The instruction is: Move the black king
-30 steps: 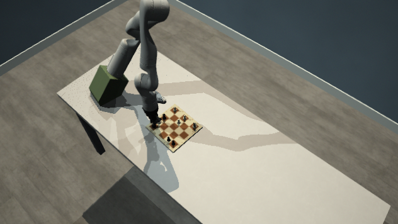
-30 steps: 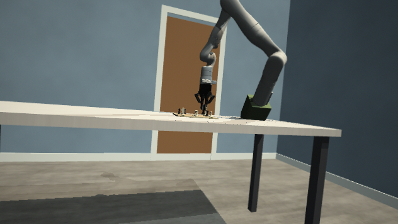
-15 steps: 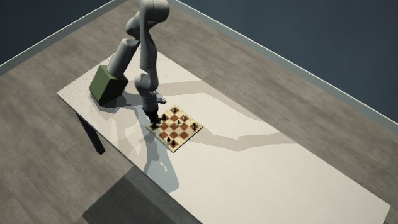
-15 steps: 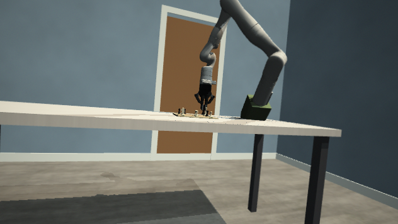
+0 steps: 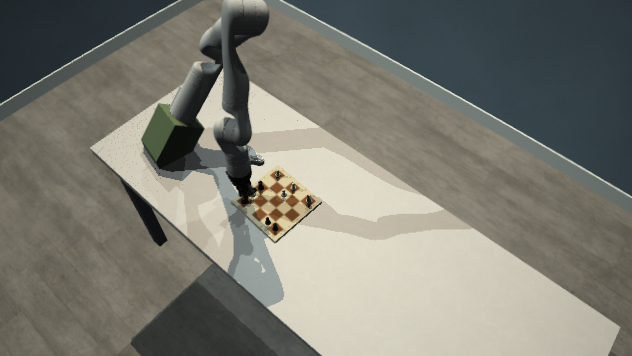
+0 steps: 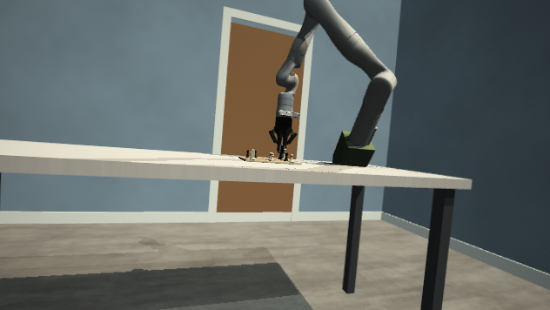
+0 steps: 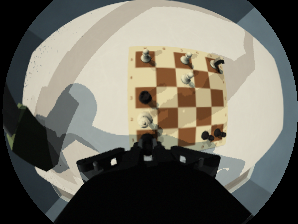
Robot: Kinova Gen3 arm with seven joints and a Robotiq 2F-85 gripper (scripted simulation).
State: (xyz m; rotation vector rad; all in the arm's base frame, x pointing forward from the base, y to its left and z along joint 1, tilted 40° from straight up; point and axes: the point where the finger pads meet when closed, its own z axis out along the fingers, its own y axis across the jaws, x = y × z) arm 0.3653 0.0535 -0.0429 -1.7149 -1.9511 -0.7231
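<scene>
Right now the black king is 1 cm below my hand. From my hand the other things lie so: chessboard: 9 cm to the left, 7 cm ahead, 5 cm below.
</scene>
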